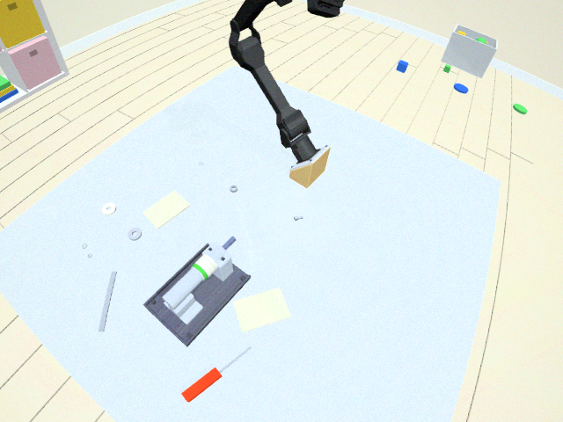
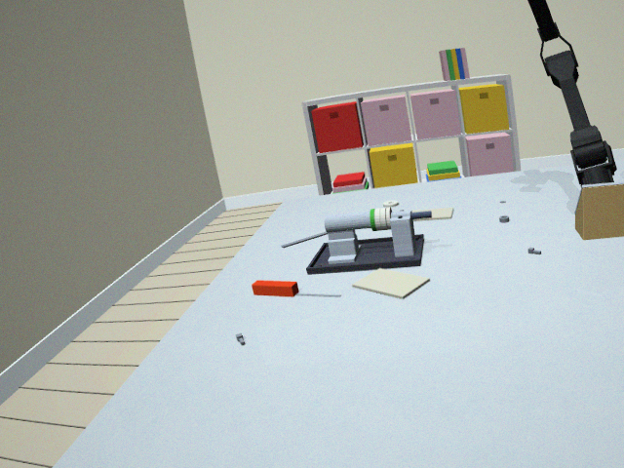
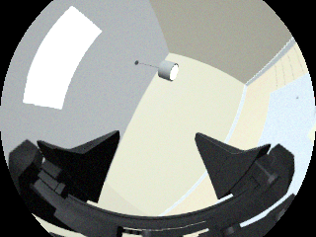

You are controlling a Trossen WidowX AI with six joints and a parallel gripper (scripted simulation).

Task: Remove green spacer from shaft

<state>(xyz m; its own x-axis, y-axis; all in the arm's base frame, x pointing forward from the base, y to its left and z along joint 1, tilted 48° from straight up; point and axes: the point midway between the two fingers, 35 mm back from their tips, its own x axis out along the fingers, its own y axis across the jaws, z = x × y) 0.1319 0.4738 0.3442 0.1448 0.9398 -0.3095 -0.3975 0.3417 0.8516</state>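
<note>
Now: the grey-blue shaft 31 cm ahead of my gripper tip, 7 cm to the right of it and 59 cm below it. Also, from my gripper tip: white spacer 33 cm ahead, 7 cm to the right, 59 cm below; green spacer 35 cm ahead, 7 cm to the right, 59 cm below; red-handled screwdriver 49 cm ahead, 10 cm to the left, 67 cm below.
</note>
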